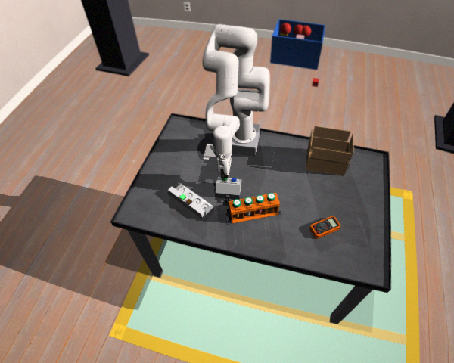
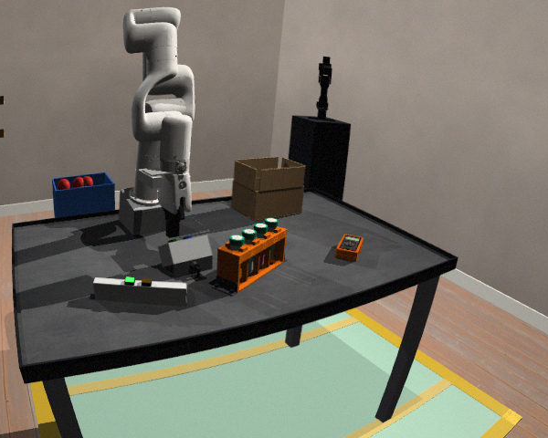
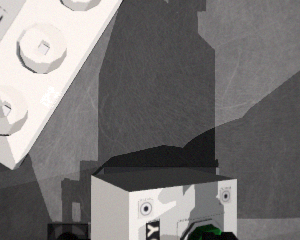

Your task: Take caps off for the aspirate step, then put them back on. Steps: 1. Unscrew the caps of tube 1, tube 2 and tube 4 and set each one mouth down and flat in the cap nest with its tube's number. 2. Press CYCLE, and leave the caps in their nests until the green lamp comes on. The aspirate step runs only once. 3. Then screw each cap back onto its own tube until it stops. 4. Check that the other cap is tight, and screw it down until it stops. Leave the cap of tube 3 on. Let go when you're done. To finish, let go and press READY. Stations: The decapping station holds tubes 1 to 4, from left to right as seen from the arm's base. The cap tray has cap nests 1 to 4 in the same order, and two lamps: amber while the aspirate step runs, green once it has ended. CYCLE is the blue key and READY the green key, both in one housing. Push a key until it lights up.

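Now: hand 30 mm above the green key. Round my hand: blue key 10 mm behind, 40 mm to the left, 30 mm below; then table's front edge 320 mm ahead, 200 mm to the left, 90 mm below; then grey key housing 10 mm ahead, 20 mm to the left, 50 mm below.
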